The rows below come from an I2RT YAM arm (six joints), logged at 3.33 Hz.
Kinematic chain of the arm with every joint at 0, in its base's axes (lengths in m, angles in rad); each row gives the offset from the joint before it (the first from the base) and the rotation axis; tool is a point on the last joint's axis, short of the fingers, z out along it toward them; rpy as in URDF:
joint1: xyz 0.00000 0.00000 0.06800 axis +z
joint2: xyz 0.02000 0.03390 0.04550 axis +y
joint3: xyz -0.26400 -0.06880 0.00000 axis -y
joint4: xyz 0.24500 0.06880 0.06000 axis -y
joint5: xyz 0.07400 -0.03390 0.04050 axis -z
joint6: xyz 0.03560 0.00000 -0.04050 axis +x
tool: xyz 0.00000 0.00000 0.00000 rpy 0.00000 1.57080 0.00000
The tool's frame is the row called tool.
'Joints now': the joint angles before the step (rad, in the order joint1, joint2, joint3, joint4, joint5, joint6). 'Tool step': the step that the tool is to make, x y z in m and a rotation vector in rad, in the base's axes. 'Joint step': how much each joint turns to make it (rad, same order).
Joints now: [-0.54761, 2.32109, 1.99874, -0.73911, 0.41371, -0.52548]
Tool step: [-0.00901, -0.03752, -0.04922, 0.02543, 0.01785, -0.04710]
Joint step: [-0.07249, 0.10833, -0.00075, 0.08735, -0.02213, -0.01832]
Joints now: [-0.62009, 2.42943, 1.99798, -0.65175, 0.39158, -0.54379]
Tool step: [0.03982, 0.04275, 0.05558, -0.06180, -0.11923, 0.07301]
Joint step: [0.11062, -0.03395, 0.13468, -0.05075, 0.00954, 0.04119]
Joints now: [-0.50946, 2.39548, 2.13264, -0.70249, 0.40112, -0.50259]
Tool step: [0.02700, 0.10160, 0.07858, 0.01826, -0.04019, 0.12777]
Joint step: [0.20219, -0.05493, 0.21859, -0.27847, 0.01526, 0.08698]
